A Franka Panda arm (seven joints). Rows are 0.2 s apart.
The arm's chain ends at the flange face. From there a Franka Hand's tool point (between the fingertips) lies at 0.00 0.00 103.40 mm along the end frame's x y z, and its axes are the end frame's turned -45 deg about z.
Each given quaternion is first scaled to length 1.
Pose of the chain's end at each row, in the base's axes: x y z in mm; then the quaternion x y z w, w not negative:
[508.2, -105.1, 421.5, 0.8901, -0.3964, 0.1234, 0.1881]
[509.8, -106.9, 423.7, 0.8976, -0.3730, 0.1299, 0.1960]
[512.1, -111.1, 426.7, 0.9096, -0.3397, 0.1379, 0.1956]
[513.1, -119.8, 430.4, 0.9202, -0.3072, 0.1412, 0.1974]
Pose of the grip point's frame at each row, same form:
[515.5, -149.8, 328.6, 0.9740, -0.0256, 0.0420, 0.2210]
[518.8, -153.3, 331.7, 0.9720, -0.0011, 0.0450, 0.2308]
[524.3, -157.6, 335.1, 0.9703, 0.0342, 0.0525, 0.2335]
[527.4, -166.3, 339.2, 0.9677, 0.0683, 0.0549, 0.2364]

